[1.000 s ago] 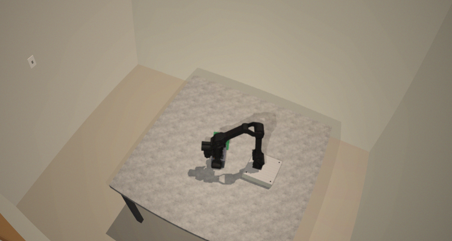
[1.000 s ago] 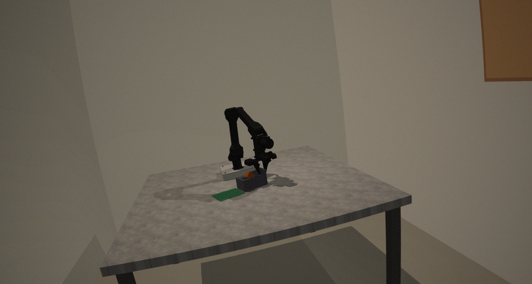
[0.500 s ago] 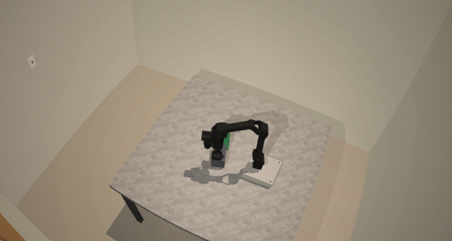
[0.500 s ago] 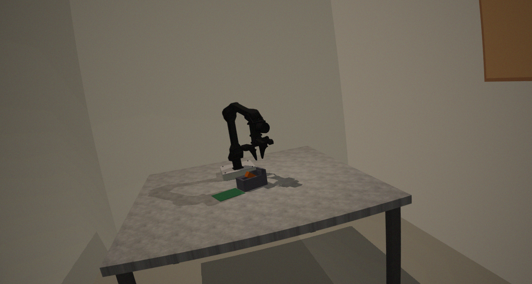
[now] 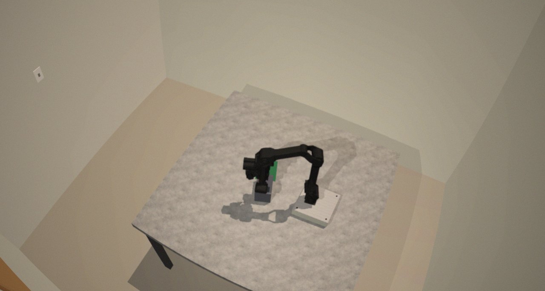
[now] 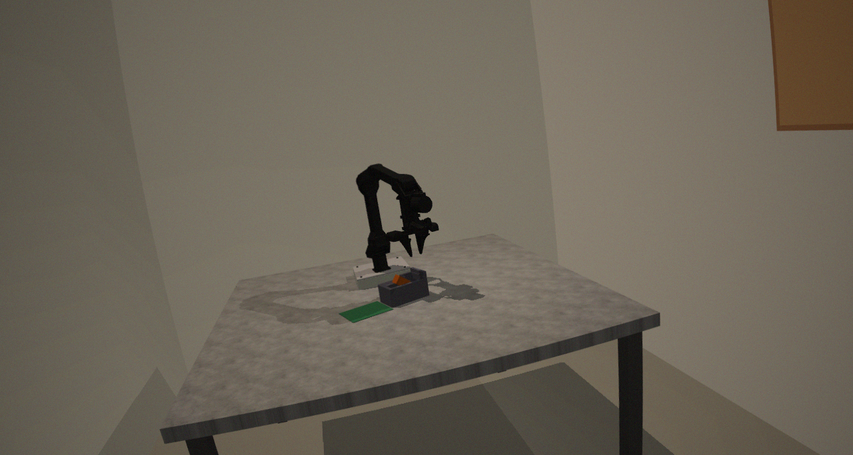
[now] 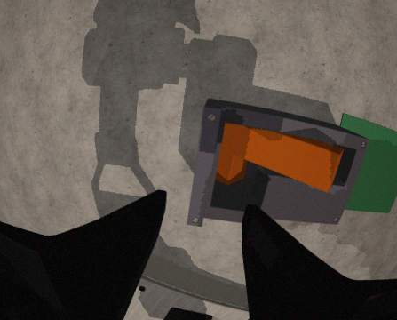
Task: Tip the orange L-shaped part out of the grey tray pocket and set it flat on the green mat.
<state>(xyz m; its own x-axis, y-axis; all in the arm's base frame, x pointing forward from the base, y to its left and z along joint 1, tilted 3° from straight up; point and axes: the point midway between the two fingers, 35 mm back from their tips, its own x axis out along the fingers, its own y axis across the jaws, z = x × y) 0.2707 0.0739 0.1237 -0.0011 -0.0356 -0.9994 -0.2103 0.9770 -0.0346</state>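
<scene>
My gripper tip is now 10 cm above the orange L-shaped part and 4 cm to the left of it. The rest, counted from my gripper tip: green mat (22 cm to the right, 16 cm below, 4 cm ahead).
</scene>
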